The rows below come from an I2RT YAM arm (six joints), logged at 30 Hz.
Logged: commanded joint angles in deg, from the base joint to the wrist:
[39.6, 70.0, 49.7, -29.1, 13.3, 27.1]
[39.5, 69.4, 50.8, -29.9, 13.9, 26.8]
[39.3, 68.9, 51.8, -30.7, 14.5, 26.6]
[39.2, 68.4, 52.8, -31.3, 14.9, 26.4]
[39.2, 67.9, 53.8, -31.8, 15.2, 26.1]
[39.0, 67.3, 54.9, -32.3, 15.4, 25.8]
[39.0, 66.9, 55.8, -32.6, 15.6, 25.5]
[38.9, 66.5, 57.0, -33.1, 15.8, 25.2]
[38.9, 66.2, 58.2, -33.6, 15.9, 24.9]
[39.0, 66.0, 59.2, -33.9, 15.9, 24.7]
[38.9, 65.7, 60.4, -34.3, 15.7, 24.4]
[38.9, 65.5, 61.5, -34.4, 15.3, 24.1]
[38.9, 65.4, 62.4, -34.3, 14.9, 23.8]
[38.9, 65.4, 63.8, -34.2, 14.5, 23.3]
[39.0, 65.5, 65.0, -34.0, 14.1, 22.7]
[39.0, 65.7, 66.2, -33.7, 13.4, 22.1]
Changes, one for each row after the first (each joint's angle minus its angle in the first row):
[-0.1, -0.6, 1.1, -0.8, 0.6, -0.3]
[-0.3, -1.1, 2.1, -1.6, 1.2, -0.5]
[-0.4, -1.6, 3.1, -2.2, 1.6, -0.7]
[-0.4, -2.1, 4.1, -2.7, 1.9, -1.0]
[-0.6, -2.7, 5.2, -3.2, 2.1, -1.3]
[-0.6, -3.1, 6.1, -3.5, 2.3, -1.6]
[-0.7, -3.5, 7.3, -4.0, 2.5, -1.9]
[-0.7, -3.8, 8.5, -4.5, 2.6, -2.2]
[-0.6, -4.0, 9.5, -4.8, 2.6, -2.4]
[-0.7, -4.3, 10.7, -5.2, 2.4, -2.7]
[-0.7, -4.5, 11.8, -5.3, 2.0, -3.0]
[-0.7, -4.6, 12.7, -5.2, 1.6, -3.3]
[-0.7, -4.6, 14.1, -5.1, 1.2, -3.8]
[-0.6, -4.5, 15.3, -4.9, 0.8, -4.4]
[-0.6, -4.3, 16.5, -4.6, 0.1, -5.0]

